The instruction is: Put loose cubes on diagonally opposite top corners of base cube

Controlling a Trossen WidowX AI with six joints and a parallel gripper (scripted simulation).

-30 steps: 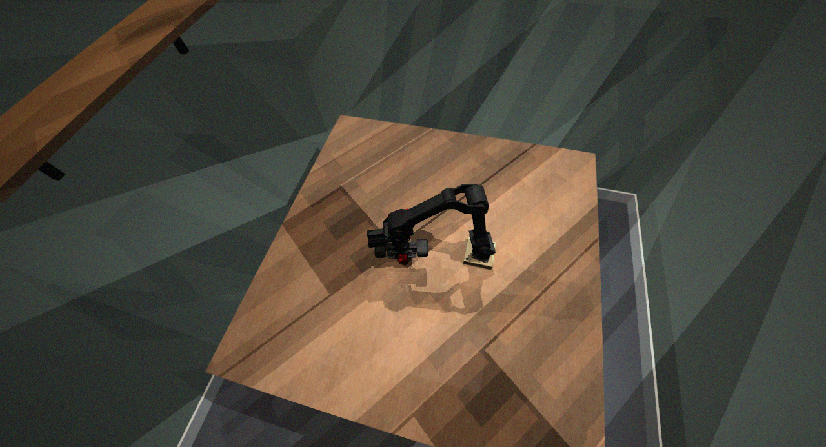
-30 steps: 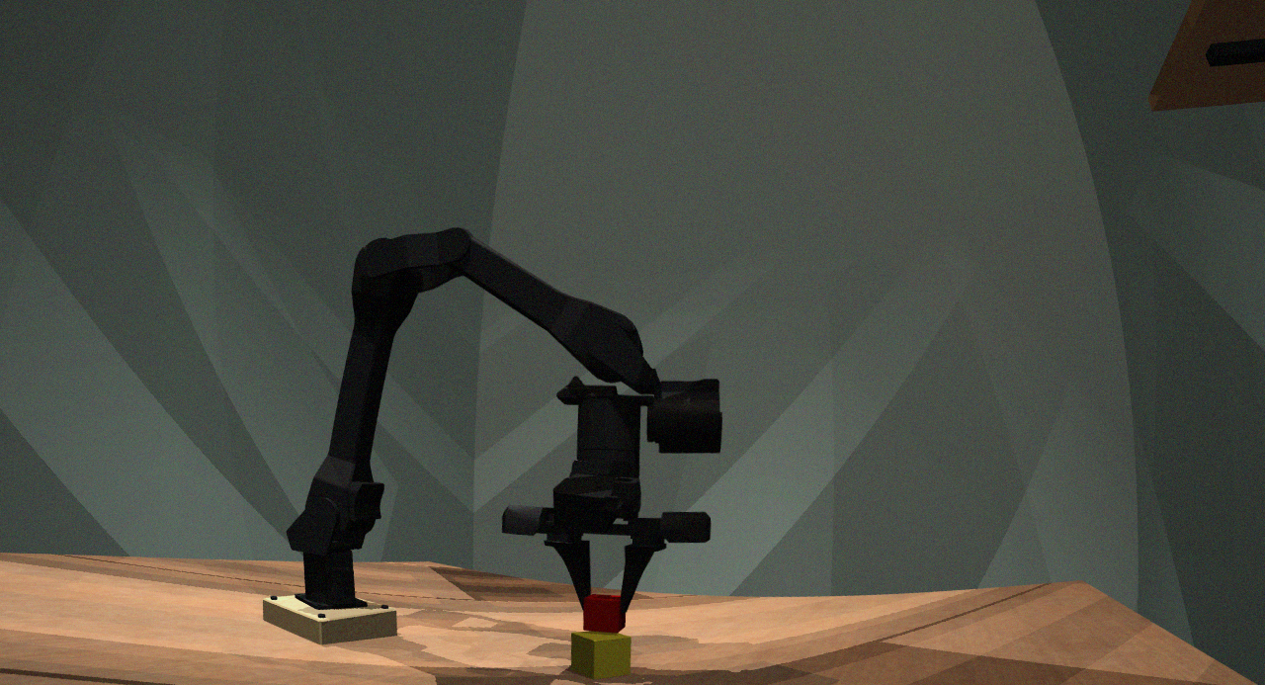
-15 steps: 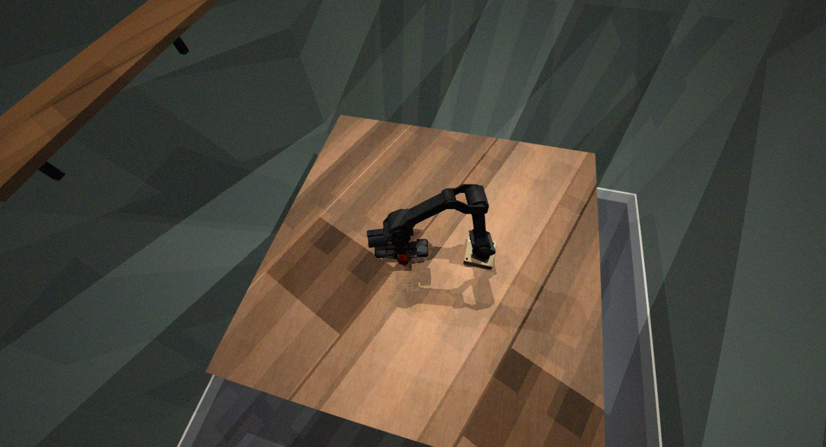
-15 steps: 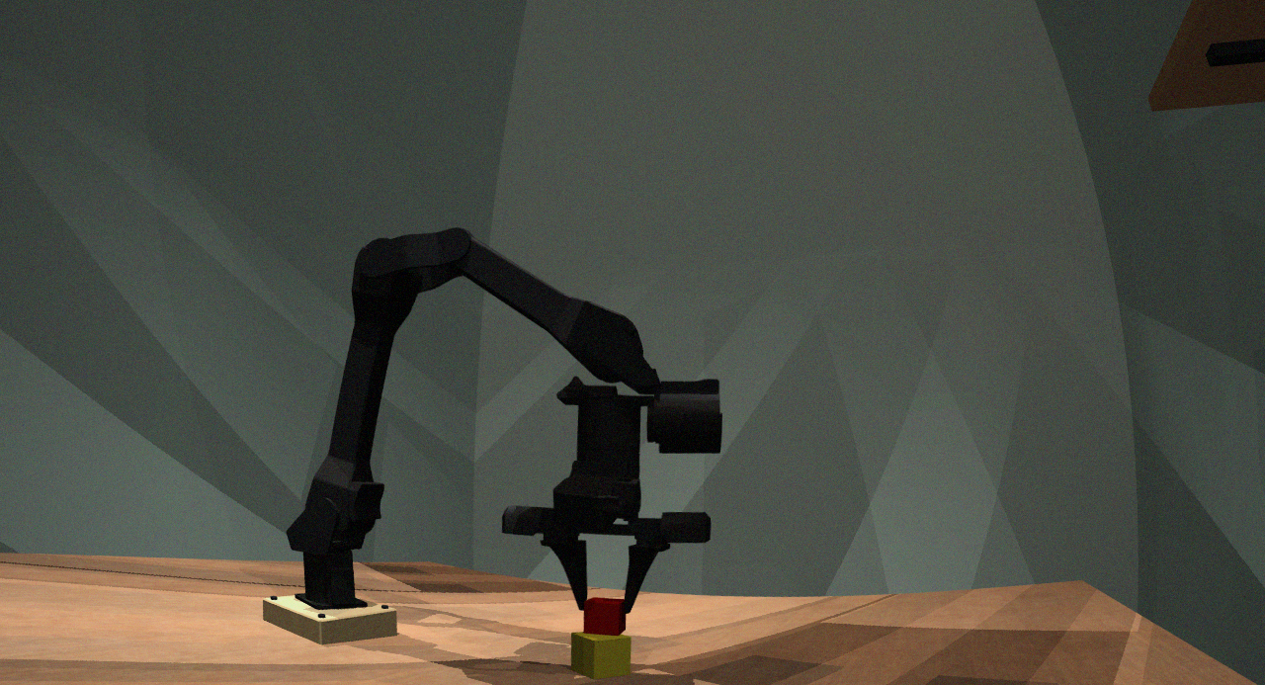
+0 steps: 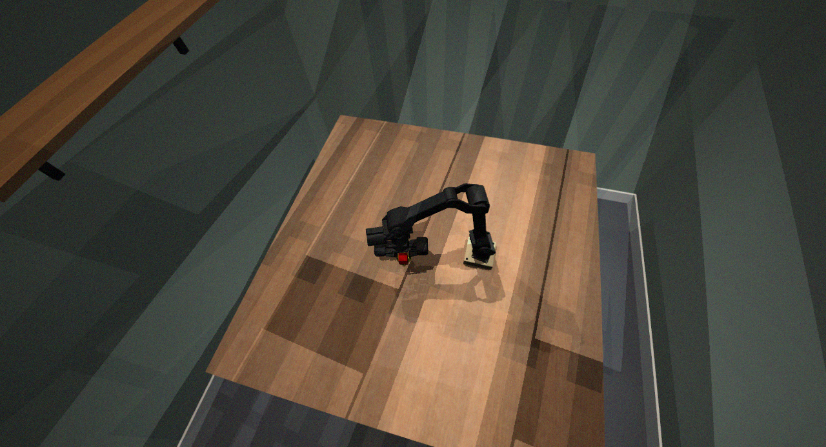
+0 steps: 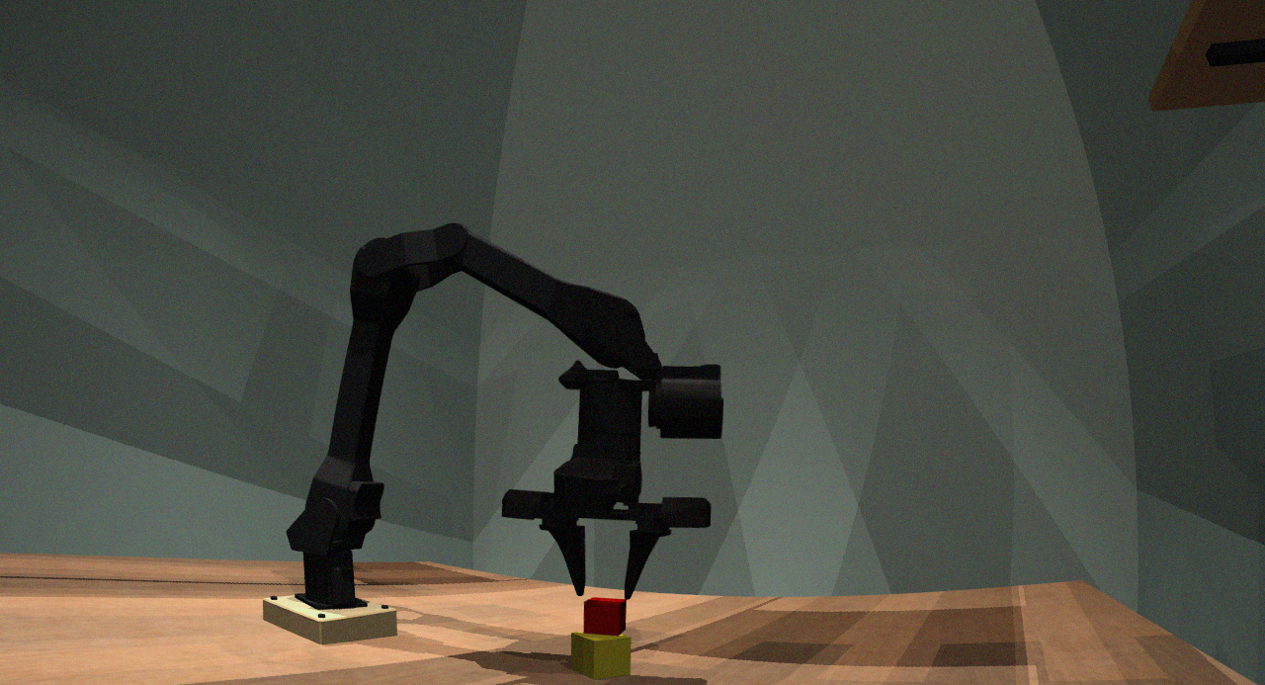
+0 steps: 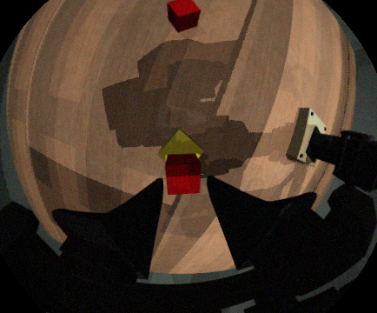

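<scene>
The yellow cube lies 6 cm below my gripper tip, 1 cm to the right of it and 1 cm ahead of it.
</scene>
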